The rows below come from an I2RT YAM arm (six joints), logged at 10 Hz.
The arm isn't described. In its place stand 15 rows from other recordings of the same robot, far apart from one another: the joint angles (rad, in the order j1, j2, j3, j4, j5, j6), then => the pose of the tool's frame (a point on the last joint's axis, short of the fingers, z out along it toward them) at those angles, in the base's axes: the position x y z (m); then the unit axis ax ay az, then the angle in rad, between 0 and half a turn.
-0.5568 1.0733 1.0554 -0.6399 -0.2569 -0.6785 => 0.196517, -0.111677, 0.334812, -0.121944, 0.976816, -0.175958, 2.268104
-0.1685 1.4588 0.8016 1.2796 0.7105 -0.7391 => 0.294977, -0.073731, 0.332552, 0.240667, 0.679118, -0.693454, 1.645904
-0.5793 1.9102 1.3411 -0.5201 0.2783 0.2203 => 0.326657, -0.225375, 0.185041, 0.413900, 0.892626, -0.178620, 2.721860
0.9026 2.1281 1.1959 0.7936 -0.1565 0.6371 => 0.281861, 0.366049, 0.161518, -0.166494, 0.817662, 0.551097, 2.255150
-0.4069 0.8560 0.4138 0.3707 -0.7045 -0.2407 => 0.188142, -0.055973, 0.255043, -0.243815, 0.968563, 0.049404, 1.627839
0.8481 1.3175 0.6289 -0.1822 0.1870 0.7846 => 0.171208, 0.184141, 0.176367, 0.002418, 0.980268, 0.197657, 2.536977
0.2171 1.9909 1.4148 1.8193 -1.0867 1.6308 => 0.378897, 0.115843, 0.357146, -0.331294, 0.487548, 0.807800, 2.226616
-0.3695 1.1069 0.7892 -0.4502 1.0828 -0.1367 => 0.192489, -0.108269, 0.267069, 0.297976, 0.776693, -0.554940, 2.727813
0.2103 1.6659 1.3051 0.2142 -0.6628 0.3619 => 0.383135, 0.104182, 0.331046, -0.185155, 0.856445, 0.481892, 2.040284
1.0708 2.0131 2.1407 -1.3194 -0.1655 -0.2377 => 0.190812, 0.361517, 0.341415, -0.613924, 0.774659, 0.151657, 2.863043
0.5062 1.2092 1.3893 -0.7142 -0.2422 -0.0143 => 0.214801, 0.128845, 0.408081, -0.313486, 0.916565, 0.248265, 2.204774
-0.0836 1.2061 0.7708 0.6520 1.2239 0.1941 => 0.253686, -0.054854, 0.329744, 0.682258, 0.591383, -0.429871, 1.708237
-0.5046 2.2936 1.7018 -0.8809 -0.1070 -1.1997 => 0.388885, -0.210434, 0.115741, -0.343065, 0.939310, -0.001692, 2.996597
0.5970 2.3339 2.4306 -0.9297 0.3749 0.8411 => 0.431253, 0.277379, 0.308398, 0.192812, 0.974945, 0.110932, 2.359722
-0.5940 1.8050 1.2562 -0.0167 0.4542 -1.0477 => 0.331921, -0.243015, 0.236882, -0.087704, 0.869839, -0.485478, 2.788652
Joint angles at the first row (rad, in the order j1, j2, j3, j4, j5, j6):
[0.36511 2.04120 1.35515 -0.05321 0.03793 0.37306]
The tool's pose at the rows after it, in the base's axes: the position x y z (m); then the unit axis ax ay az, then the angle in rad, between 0 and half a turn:
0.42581, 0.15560, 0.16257, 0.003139, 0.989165, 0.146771, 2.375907
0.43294, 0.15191, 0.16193, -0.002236, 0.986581, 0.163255, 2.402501
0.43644, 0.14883, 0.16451, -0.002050, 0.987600, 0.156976, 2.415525
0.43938, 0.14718, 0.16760, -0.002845, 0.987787, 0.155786, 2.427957
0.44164, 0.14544, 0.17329, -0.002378, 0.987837, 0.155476, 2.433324
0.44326, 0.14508, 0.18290, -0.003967, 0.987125, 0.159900, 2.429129
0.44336, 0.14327, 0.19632, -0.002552, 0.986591, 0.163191, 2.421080
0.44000, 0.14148, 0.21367, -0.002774, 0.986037, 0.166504, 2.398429
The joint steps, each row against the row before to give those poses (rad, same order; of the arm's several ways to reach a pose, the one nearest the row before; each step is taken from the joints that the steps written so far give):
[-0.01452 0.02516 0.02759 -0.01619 -0.03482 -0.01747]
[-0.01690 0.02176 0.03568 -0.02731 -0.05175 -0.00574]
[-0.00883 0.00644 0.02703 -0.03740 -0.00035 -0.00878]
[-0.00593 0.00543 0.02597 -0.03322 -0.00690 -0.00509]
[-0.00544 -0.00135 0.02389 -0.03066 -0.00471 -0.00276]
[-0.00247 -0.00857 0.02492 -0.02673 -0.00877 -0.00186]
[-0.00412 -0.01932 0.02305 -0.03271 -0.00469 0.00108]
[-0.00144 -0.03646 0.00897 -0.02209 0.00073 -0.00119]

